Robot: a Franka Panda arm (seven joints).
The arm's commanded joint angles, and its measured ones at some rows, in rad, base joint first. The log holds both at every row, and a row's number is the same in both.
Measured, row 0:
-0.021 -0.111 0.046 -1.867 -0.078 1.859 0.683
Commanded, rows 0 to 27:
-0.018 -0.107 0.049 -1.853 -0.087 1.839 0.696
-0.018 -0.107 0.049 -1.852 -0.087 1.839 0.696
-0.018 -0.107 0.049 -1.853 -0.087 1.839 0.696
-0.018 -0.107 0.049 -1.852 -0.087 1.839 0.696
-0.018 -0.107 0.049 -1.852 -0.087 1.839 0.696
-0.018 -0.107 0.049 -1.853 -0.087 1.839 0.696
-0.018 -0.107 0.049 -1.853 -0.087 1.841 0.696
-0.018 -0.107 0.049 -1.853 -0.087 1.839 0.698
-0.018 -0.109 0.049 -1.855 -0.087 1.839 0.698
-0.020 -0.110 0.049 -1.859 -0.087 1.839 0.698
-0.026 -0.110 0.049 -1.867 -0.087 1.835 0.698
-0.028 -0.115 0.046 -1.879 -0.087 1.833 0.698
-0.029 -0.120 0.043 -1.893 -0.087 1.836 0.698
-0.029 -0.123 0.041 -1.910 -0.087 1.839 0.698
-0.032 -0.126 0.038 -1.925 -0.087 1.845 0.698
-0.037 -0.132 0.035 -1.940 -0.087 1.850 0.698
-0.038 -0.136 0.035 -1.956 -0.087 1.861 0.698
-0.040 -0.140 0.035 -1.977 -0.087 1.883 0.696
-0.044 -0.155 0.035 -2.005 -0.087 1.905 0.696
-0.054 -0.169 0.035 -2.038 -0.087 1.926 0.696
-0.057 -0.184 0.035 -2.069 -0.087 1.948 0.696
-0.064 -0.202 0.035 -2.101 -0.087 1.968 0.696
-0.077 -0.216 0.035 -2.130 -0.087 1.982 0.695
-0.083 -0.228 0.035 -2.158 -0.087 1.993 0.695
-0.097 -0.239 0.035 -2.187 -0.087 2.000 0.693
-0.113 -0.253 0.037 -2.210 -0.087 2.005 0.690
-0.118 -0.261 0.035 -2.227 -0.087 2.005 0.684
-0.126 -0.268 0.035 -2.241 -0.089 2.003 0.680
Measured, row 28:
-0.098 -0.207 0.031 -2.159 -0.078 1.977 0.684
